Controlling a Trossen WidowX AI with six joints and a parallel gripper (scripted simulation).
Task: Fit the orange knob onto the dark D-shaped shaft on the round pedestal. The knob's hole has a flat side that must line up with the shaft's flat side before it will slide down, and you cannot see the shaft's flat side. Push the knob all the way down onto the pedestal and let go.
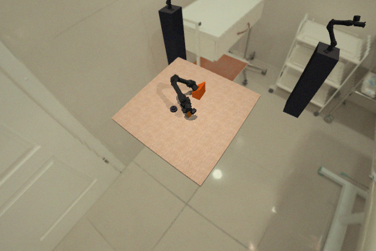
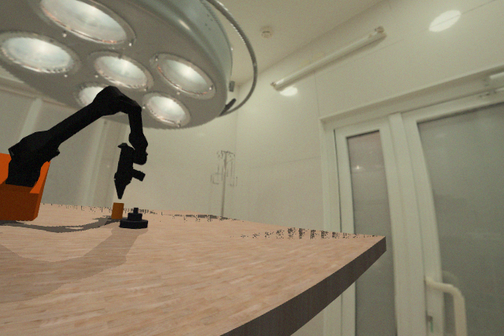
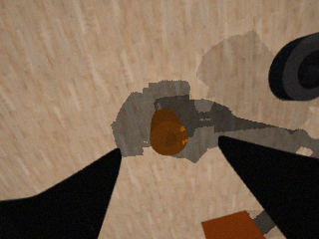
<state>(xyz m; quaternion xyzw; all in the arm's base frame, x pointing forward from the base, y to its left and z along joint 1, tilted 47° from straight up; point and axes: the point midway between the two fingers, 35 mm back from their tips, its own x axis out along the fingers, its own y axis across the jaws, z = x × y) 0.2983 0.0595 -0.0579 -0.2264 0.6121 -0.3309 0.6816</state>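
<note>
The orange knob is 5 cm below my gripper tip. Round my gripper tip: dark round pedestal: 21 cm to the right, 5 cm below, 2 cm ahead.
</note>
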